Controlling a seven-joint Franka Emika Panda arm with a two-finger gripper.
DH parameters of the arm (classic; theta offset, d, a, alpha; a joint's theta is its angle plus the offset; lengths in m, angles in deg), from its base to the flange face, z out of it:
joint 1: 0 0.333 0 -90
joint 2: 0 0 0 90
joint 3: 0 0.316 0.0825 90
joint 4: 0 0 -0.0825 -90
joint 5: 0 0.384 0 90
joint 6: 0 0 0.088 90
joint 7: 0 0.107 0 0
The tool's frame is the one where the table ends.
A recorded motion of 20 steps. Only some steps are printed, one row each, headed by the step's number.
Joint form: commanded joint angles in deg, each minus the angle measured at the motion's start. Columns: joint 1, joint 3, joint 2, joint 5, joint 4, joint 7, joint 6.
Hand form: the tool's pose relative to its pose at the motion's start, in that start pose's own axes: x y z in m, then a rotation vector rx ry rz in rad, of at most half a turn. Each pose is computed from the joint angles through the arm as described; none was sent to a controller.
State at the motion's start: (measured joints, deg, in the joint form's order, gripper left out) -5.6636 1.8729 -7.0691 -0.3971 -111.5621 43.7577 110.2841
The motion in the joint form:
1: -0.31 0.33 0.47 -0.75 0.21 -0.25 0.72
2: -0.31 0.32 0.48 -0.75 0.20 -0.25 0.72
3: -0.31 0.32 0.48 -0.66 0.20 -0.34 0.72
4: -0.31 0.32 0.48 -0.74 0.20 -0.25 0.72
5: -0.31 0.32 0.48 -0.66 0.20 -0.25 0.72
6: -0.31 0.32 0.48 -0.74 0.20 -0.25 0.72
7: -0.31 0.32 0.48 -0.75 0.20 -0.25 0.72
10: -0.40 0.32 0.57 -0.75 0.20 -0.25 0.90
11: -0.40 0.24 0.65 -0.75 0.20 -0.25 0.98
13: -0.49 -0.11 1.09 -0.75 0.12 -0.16 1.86
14: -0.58 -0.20 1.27 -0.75 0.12 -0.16 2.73
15: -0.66 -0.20 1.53 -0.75 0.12 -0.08 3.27
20: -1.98 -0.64 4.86 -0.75 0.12 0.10 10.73
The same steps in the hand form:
1: 0.0027 -0.0018 0.0017 -0.0036 0.0145 -0.0094
2: 0.0028 -0.0017 0.0019 -0.0038 0.0142 -0.0092
3: 0.0027 -0.0018 0.0019 -0.0028 0.0132 -0.0103
4: 0.0028 -0.0017 0.0019 -0.0037 0.0141 -0.0092
5: 0.0027 -0.0018 0.0019 -0.0028 0.0132 -0.0087
6: 0.0028 -0.0017 0.0019 -0.0037 0.0141 -0.0092
7: 0.0028 -0.0017 0.0019 -0.0038 0.0142 -0.0092
10: 0.0038 -0.0015 0.0025 -0.0028 0.0154 -0.0077
11: 0.0046 -0.0012 0.0031 -0.0028 0.0153 -0.0064
13: 0.0094 0.0002 0.0067 0.0016 0.0197 0.0027
14: 0.0120 0.0000 0.0071 0.0098 0.0285 0.0057
15: 0.0137 -0.0005 0.0088 0.0132 0.0320 0.0083
20: 0.0407 -0.0019 0.0299 0.0610 0.0854 0.0405

